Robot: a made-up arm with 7 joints.
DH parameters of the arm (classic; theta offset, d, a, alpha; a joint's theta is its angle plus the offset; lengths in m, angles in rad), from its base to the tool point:
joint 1: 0 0.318 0 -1.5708
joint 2: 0 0 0 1.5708
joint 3: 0 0.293 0.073 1.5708
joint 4: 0 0 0.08 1.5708
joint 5: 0 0.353 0 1.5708
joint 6: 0 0 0.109 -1.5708
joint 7: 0 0.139 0 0
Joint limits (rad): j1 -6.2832..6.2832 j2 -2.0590..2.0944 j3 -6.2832..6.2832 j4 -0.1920..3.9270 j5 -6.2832..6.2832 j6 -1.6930..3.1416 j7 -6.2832..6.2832
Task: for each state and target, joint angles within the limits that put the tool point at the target. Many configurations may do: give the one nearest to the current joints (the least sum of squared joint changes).
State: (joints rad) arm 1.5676 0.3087 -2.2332 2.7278 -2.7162 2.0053 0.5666
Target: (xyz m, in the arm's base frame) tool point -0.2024 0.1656 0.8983
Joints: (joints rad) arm 1.6668 0.2426 -2.1959 3.1742 -2.6856 2.4097 0.5666
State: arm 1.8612 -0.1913 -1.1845 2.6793 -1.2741 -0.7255 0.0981
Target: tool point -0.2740 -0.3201 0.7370
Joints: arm 1.5339 -0.6593 -0.9610 3.5335 -0.9894 -1.0197 0.0981
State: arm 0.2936 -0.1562 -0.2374 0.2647 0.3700 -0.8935 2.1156
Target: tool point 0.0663 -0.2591 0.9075
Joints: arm 0.0360 -0.7351 -0.4354 1.2230 0.3028 -0.7989 2.1156
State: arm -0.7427 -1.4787 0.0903 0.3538 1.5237 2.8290 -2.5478
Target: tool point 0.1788 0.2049 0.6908
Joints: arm -0.9476 -1.2498 0.2672 0.8476 1.8277 2.4443 -2.5478
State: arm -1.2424 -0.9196 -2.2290 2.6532 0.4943 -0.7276 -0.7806
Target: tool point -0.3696 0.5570 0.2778
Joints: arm -0.9974 -1.4187 -2.1835 2.4945 0.7197 -1.2254 -0.7806
